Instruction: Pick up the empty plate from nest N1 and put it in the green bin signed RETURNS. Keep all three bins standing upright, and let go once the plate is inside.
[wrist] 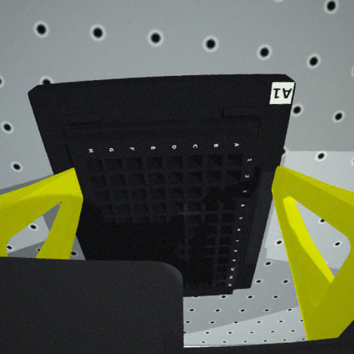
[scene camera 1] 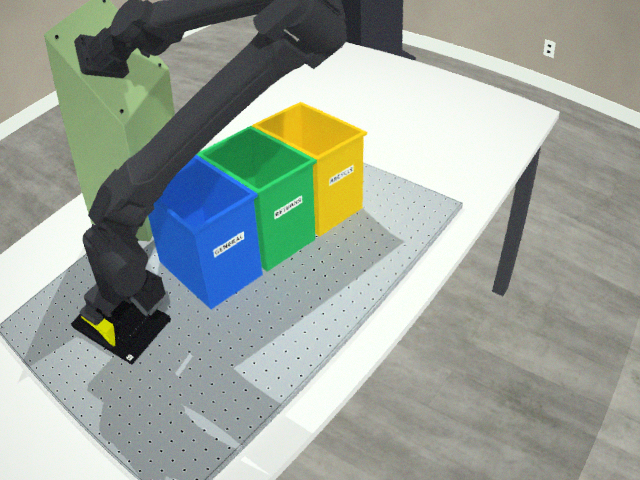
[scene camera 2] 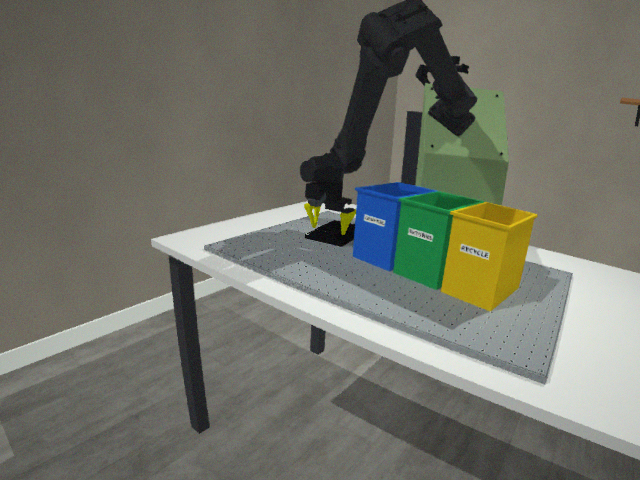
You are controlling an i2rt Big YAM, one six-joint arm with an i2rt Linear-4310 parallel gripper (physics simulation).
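Places are measured from the arm's base along level axes (x ahead, y left, z up), in metres.
Pixels of known places: gripper, between the fingertips: (scene camera 1: 128, 326) (scene camera 2: 328, 231); arm's base, origin of its link: (scene camera 1: 99, 58) (scene camera 2: 451, 116).
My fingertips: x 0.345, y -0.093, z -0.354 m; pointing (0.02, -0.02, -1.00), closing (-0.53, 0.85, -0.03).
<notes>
Ahead of a thing's pixels: the offset from my fingertips to its middle. Level surfaces: height alone.
The dark well plate (wrist: 167, 172) sits in the black nest @(dx -0.035, dy -0.016, dz -0.014 m) (scene camera 1: 123, 353) (scene camera 2: 330, 240) (wrist: 160, 100); the nest's white label reads A1 in the wrist view. Plate and nest are hard to tell apart in the scene views. My gripper (scene camera 2: 329, 230) (wrist: 177, 177) is open and empty, low over the nest, with one yellow finger on each side of the plate. The gripper body hides the plate's near part in the wrist view. The green bin @(dx -0.124, dy +0.314, dz +0.068 m) (scene camera 1: 289, 227) (scene camera 2: 421, 255), signed RETURNS, stands upright between the other two bins.
The blue GENERAL bin @(dx -0.088, dy +0.188, dz +0.068 m) (scene camera 1: 232, 273) (scene camera 2: 373, 245) stands upright between the nest and the green bin. The yellow RECYCLE bin @(dx -0.161, dy +0.440, dz +0.068 m) (scene camera 1: 341, 201) (scene camera 2: 480, 281) stands upright on the green bin's other side. All stand on the grey perforated board @(dz -0.021 m) (scene camera 1: 310, 320) (scene camera 2: 361, 294). A pale green panel (scene camera 1: 93, 134) (scene camera 2: 462, 175) rises behind.
</notes>
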